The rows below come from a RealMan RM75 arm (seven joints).
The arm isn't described. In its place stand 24 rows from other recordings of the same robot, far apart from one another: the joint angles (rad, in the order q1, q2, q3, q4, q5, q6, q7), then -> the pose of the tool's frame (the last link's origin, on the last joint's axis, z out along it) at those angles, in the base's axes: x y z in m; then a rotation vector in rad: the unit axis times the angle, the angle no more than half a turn.
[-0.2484 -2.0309 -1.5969 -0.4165 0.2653 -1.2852 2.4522] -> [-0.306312 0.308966 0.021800 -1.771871 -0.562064 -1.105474]
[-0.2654 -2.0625 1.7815 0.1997 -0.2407 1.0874 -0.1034] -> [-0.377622 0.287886 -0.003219 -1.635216 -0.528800 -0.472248]
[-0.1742 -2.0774 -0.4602 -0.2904 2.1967 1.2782 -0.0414] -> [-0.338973 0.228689 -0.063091 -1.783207 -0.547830 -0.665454]
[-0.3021 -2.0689 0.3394 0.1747 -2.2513 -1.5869 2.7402] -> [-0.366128 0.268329 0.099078 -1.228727 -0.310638 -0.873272]
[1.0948 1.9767 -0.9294 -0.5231 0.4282 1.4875 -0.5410] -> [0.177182 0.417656 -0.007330 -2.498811 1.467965 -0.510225]
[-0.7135 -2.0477 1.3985 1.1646 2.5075 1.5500 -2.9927] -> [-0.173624 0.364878 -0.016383 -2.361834 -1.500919 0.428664]
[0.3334 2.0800 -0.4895 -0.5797 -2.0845 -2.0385 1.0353] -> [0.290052 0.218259 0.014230 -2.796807 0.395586 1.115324]
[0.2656 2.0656 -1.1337 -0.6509 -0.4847 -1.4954 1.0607] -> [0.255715 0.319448 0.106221 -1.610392 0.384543 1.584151]
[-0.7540 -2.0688 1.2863 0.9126 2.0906 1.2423 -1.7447] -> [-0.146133 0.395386 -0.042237 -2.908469 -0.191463 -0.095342]
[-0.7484 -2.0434 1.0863 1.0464 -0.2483 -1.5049 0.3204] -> [-0.242049 0.392433 0.041109 -2.076854 -1.440296 0.548335]
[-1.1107 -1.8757 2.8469 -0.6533 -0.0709 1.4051 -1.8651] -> [-0.226754 0.459898 0.111861 -2.314074 -1.134596 -0.371509]
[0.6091 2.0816 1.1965 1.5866 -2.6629 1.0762 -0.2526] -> [0.060698 0.334185 -0.074231 -2.590177 0.370803 -0.121615]
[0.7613 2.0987 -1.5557 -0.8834 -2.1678 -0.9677 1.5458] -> [0.145971 0.394083 -0.089969 -2.819620 -0.337967 -0.189477]
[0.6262 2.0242 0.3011 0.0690 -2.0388 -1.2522 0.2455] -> [0.272706 0.370066 -0.016647 -1.917999 0.258888 0.786591]
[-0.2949 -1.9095 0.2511 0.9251 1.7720 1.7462 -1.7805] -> [-0.332554 0.275575 0.197717 -2.051601 -0.883968 -0.979638]
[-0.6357 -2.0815 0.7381 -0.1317 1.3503 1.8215 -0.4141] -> [-0.207189 0.284176 -0.046192 -2.181688 -0.105193 -1.463400]
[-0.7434 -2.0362 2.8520 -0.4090 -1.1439 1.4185 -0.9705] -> [-0.271411 0.403391 0.085346 -1.814405 -0.491604 -1.074677]
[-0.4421 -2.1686 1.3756 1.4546 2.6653 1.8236 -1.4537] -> [-0.210200 0.285185 -0.010636 2.903150 -0.392383 -0.713467]
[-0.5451 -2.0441 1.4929 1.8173 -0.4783 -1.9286 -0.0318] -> [-0.137434 0.303479 0.046276 -2.237375 -1.293598 0.539136]
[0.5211 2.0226 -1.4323 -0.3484 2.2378 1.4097 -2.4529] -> [0.226208 0.332886 -0.033172 -2.431738 0.086248 1.045380]
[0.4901 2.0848 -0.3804 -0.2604 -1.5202 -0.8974 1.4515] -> [0.369734 0.350370 0.003430 -1.509445 1.444280 0.927478]
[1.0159 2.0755 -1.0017 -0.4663 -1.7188 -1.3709 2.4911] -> [0.075448 0.406277 -0.051966 2.332983 -1.592666 -0.732361]
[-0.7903 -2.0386 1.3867 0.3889 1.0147 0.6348 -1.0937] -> [-0.201534 0.453344 -0.039866 -2.239726 -0.560248 -0.547672]
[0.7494 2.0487 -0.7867 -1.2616 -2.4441 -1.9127 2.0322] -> [0.170175 0.360782 0.076549 -2.914260 0.677502 -0.067574]
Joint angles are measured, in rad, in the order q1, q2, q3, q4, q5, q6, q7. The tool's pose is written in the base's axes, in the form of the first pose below.
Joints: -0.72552 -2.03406 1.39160 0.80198 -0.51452 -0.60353 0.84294
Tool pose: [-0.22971 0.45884 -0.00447 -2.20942 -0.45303 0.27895]
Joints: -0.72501 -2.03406 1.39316 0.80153 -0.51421 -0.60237 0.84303
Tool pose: [-0.22993 0.45870 -0.00469 -2.20953 -0.45170 0.28014]
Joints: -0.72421 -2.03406 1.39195 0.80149 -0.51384 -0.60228 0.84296
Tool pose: [-0.23040 0.45859 -0.00446 -2.20855 -0.45341 0.28014]
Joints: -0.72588 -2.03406 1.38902 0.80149 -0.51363 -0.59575 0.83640
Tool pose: [-0.22942 0.45982 -0.00343 -2.20068 -0.45754 0.27016]
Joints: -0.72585 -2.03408 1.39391 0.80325 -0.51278 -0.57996 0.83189
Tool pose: [-0.22766 0.46129 -0.00273 -2.19083 -0.44766 0.26034]
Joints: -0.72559 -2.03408 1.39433 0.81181 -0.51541 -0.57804 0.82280
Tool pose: [-0.22495 0.46228 -0.00166 -2.18547 -0.45100 0.24541]
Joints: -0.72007 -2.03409 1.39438 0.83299 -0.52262 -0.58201 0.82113
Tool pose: [-0.22105 0.46276 0.00045 -2.18270 -0.44804 0.22663]
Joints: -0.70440 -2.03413 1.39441 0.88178 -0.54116 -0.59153 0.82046
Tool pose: [-0.21329 0.46287 0.00533 -2.17722 -0.44213 0.18523]
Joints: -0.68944 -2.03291 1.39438 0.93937 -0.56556 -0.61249 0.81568
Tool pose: [-0.20307 0.46248 0.01093 -2.17707 -0.44056 0.13690]
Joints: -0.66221 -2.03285 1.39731 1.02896 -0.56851 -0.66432 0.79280
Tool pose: [-0.19212 0.45810 0.01817 -2.18399 -0.44019 0.10328]
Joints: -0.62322 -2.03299 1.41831 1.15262 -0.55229 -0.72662 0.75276
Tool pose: [-0.17727 0.44986 0.02621 -2.19167 -0.41824 0.07922]
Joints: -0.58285 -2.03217 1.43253 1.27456 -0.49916 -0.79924 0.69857
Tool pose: [-0.16842 0.44000 0.03716 -2.18296 -0.40398 0.09377]
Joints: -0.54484 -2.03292 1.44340 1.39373 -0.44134 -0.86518 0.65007
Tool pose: [-0.15984 0.42995 0.04945 -2.16116 -0.38538 0.11122]
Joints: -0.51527 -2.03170 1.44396 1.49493 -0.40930 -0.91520 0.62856
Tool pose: [-0.15110 0.42162 0.06255 -2.13817 -0.35978 0.11342]
